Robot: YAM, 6 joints.
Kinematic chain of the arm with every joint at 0, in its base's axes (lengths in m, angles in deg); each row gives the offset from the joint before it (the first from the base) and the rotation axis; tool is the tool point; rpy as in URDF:
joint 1: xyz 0 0 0.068 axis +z
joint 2: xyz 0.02 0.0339 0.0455 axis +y
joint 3: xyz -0.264 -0.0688 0 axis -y
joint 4: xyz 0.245 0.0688 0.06 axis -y
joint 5: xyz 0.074 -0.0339 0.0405 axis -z
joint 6: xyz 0.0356 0 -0.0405 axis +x
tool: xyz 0 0 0 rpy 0 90 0
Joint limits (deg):
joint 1: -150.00..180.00
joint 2: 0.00..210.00
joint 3: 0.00..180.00
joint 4: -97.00..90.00
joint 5: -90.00..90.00
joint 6: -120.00..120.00
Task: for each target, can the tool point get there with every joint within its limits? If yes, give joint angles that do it. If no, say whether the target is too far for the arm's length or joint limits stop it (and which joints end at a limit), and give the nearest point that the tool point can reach.
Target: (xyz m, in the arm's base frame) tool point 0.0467 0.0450 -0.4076
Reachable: no: joint limits stop it (at a limit: joint 2) | nearest point 0.0678 0.0653 -0.3457 | short by 0.068 m
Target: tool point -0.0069 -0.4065 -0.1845
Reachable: yes | joints -86.89 181.79 86.18 70.57 54.31 86.25
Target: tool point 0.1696 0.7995 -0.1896
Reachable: no: too far | nearest point 0.1255 0.5918 -0.1089 | short by 0.227 m
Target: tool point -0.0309 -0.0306 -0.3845
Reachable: no: joint limits stop it (at a limit: joint 2) | nearest point -0.0510 -0.0505 -0.3341 | short by 0.058 m
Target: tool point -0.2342 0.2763 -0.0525
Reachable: yes | joints 135.09 162.00 98.71 -79.68 58.58 8.48
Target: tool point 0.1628 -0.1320 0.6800
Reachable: yes | joints -46.37 101.90 144.85 49.96 -48.75 -26.47
